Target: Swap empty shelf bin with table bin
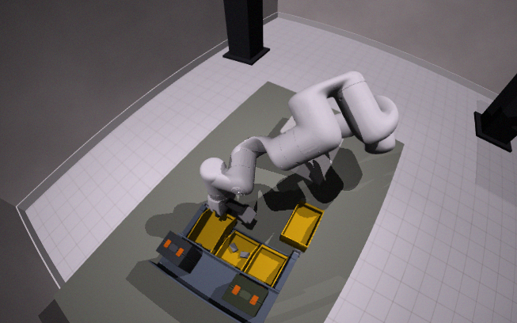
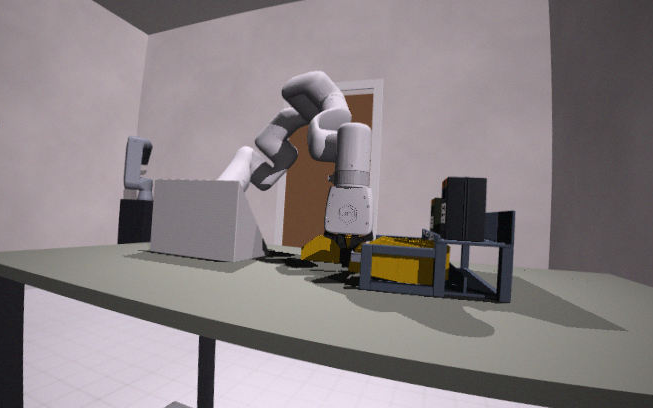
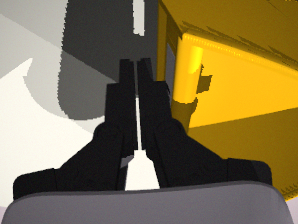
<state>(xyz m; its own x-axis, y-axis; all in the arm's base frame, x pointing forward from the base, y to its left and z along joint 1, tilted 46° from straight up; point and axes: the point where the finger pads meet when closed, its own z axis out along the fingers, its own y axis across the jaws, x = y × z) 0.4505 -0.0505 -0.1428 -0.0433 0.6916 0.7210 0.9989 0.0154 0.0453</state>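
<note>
Now: the shelf's front bar 40 mm ahead of my hand, 120 mm to the left of it and 40 mm below it. Round my hand: black box (230 mm ahead, 10 mm to the left, 120 mm above).
</note>
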